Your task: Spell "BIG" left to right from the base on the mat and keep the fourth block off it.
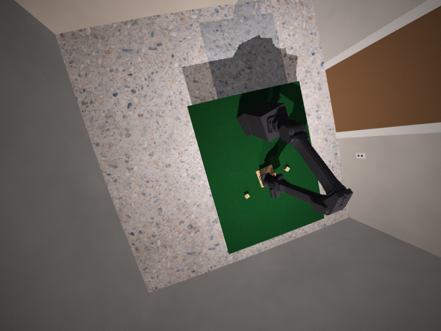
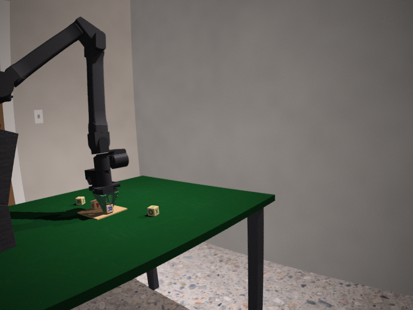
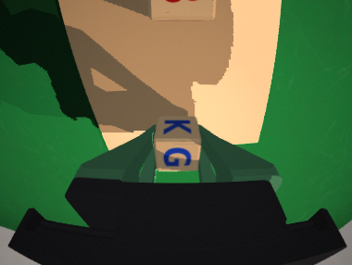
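The tan mat lies 50 mm to the left of my hand and 20 mm below it. Round my hand: I block (10 mm behind, 220 mm to the left); B block (90 mm to the left).
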